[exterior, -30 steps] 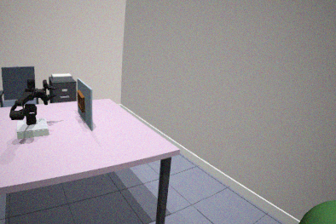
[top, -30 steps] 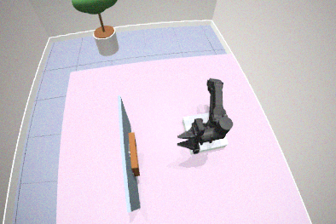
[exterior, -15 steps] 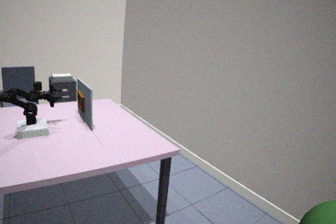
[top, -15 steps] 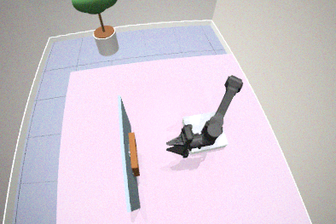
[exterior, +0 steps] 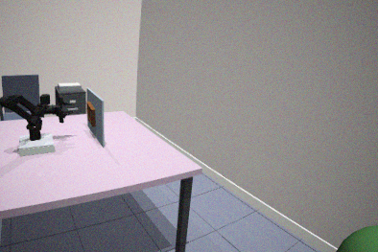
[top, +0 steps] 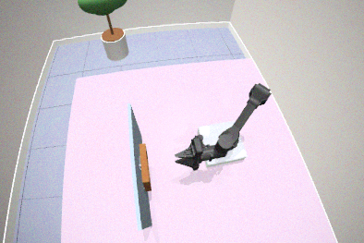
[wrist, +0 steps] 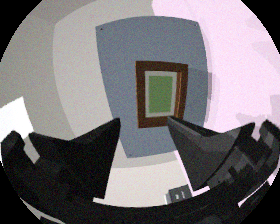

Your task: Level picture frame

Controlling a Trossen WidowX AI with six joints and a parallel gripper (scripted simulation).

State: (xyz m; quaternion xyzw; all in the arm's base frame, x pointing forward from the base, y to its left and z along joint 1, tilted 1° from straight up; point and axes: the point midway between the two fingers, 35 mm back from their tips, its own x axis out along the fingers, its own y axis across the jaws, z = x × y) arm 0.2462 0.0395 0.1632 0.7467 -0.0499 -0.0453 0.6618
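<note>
The brown wooden picture frame lies 13 cm ahead of my gripper tip, 5 cm below it and 1 cm to the right of it. Also, from my gripper tip: wall panel: 14 cm ahead, 6 cm below, 1 cm to the right.
</note>
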